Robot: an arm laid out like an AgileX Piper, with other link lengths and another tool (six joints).
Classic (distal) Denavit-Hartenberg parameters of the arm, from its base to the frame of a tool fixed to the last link. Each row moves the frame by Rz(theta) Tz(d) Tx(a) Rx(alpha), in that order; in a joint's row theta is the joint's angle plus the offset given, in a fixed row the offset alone. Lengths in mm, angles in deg.
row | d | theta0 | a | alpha
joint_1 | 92.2 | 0 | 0 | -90
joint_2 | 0 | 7.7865 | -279.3 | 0
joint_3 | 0 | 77.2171 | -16.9 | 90
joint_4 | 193.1 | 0 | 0 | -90
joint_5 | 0 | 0 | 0 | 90
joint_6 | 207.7 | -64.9 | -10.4 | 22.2
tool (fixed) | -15.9 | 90 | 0 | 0
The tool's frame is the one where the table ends.
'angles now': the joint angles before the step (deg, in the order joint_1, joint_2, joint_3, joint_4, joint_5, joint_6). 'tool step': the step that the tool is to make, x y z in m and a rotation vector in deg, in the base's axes. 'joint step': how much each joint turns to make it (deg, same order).
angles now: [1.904, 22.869, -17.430, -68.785, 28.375, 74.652]
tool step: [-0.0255, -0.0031, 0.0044, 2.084, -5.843, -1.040]
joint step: [-0.037, -10.166, 0.135, 7.493, 2.786, -6.549]
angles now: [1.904, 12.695, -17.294, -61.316, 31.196, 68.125]
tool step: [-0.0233, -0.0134, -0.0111, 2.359, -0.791, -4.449]
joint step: [-0.026, -7.108, 0.014, 5.288, 7.374, -4.890]
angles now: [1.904, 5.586, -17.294, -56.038, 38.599, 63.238]
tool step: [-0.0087, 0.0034, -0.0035, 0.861, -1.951, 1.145]
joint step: [-0.010, -4.765, 0.037, 4.468, 0.952, -4.299]
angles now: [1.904, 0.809, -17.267, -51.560, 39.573, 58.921]
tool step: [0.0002, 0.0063, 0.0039, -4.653, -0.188, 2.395]
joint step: [0.018, -1.455, 0.098, 1.011, -2.247, -5.654]
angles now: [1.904, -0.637, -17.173, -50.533, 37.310, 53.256]
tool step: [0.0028, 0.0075, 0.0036, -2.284, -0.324, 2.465]
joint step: [-0.011, -0.115, 0.000, 1.525, -2.509, -3.310]
